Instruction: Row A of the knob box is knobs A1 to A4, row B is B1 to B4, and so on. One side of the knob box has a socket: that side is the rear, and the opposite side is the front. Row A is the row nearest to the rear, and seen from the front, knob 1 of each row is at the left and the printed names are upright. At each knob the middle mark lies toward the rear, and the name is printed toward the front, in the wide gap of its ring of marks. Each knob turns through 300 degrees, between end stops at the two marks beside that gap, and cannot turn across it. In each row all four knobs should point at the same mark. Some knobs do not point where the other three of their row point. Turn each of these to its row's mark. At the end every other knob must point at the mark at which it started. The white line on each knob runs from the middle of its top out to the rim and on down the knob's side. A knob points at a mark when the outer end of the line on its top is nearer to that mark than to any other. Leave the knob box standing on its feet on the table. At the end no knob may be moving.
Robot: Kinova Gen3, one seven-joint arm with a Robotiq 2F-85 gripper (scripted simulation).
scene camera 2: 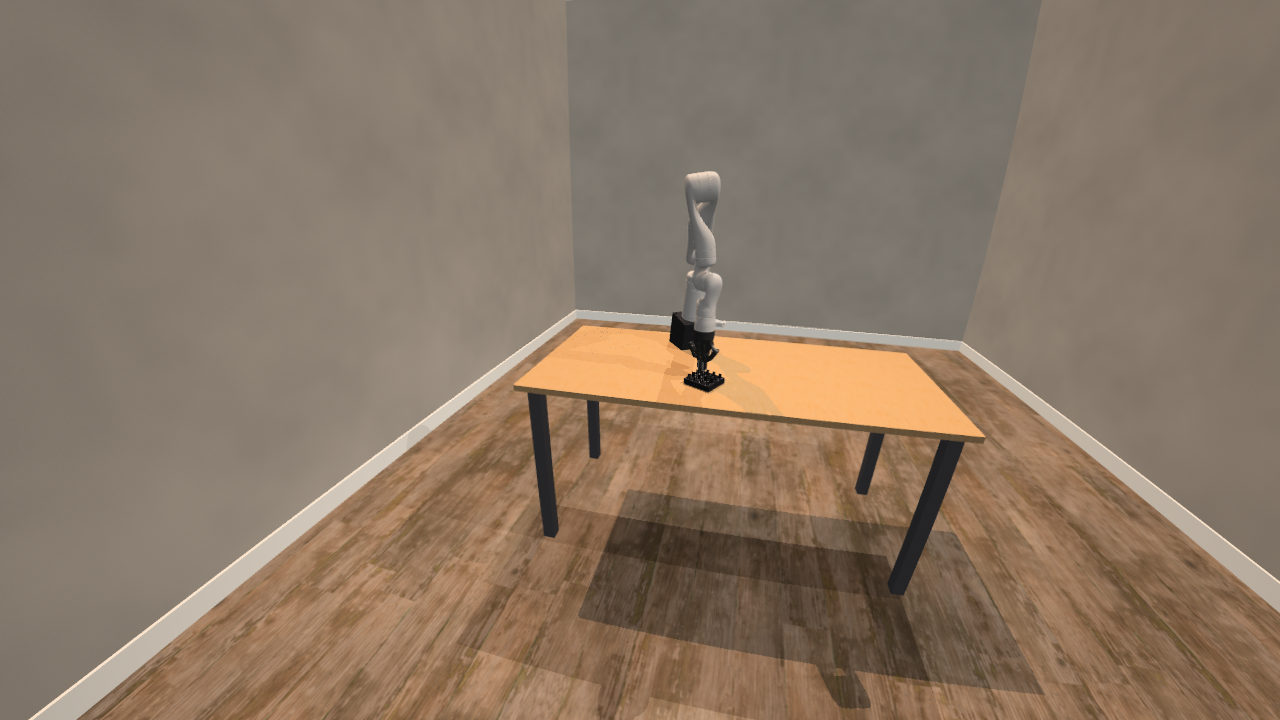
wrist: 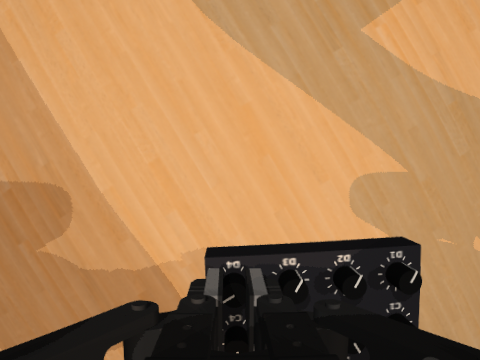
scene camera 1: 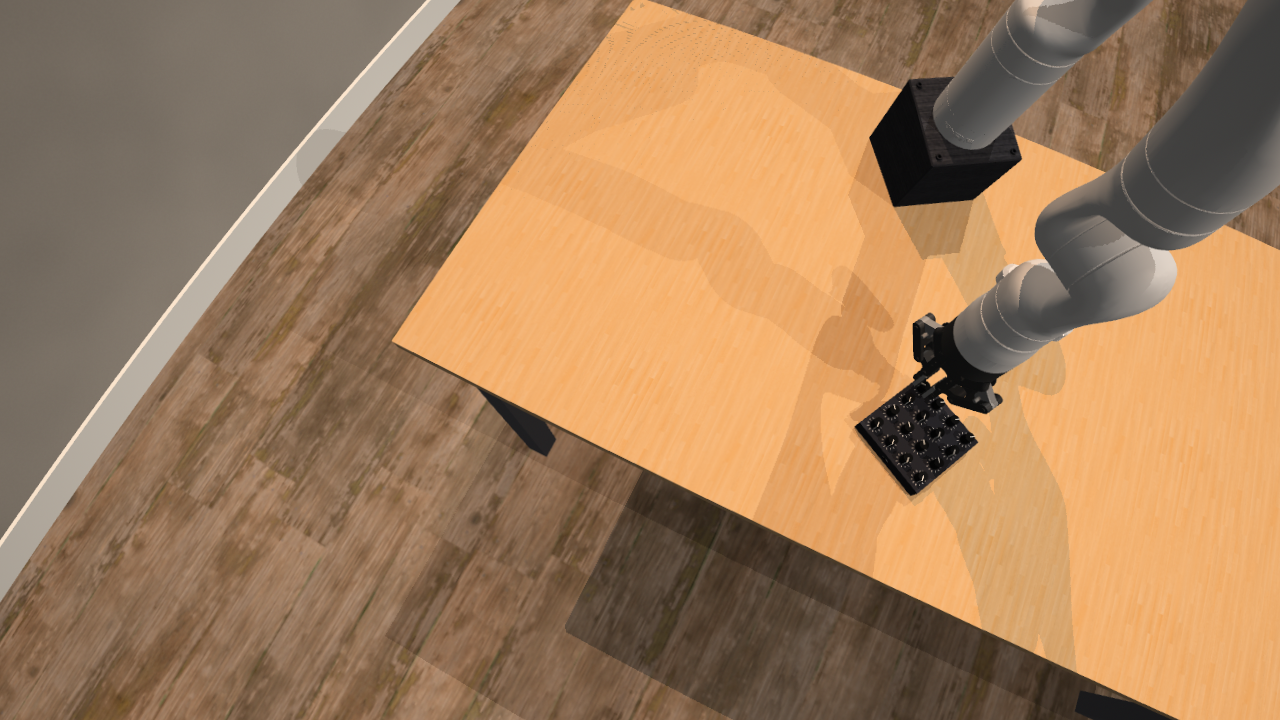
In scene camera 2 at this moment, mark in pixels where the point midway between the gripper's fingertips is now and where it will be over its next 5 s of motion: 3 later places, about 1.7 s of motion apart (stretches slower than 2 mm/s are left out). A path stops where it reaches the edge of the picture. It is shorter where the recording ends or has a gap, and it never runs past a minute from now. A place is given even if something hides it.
The gripper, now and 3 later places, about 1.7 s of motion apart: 701, 370; 702, 360; 701, 355; 703, 361
